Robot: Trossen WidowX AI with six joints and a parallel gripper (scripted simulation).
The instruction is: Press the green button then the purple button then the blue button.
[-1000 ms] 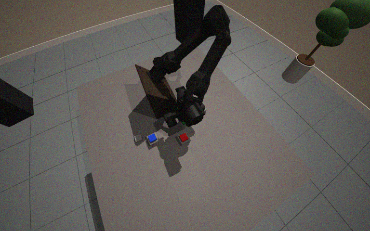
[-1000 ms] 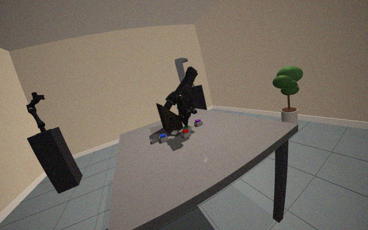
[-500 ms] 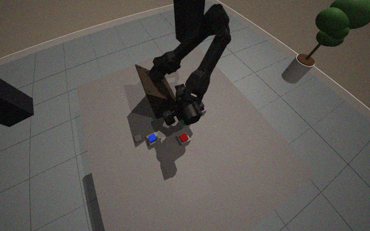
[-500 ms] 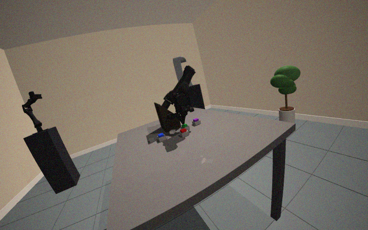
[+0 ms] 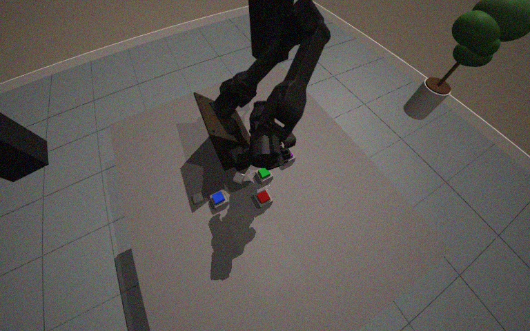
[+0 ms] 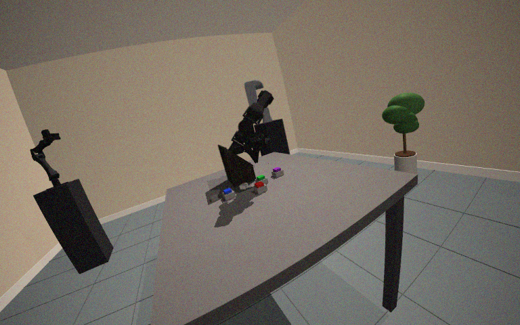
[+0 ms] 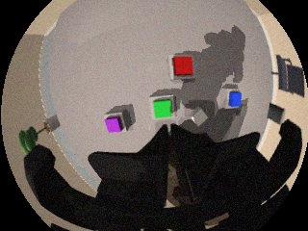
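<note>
Now: the purple button 11 cm to the left of my gripper tip, 8 cm below it and 1 cm behind it. From my gripper tip the other things lie so: green button (8 cm below); then red button (8 cm below, 7 cm ahead, 5 cm to the right); then white block (10 cm below, 8 cm to the right, 4 cm behind).
</note>
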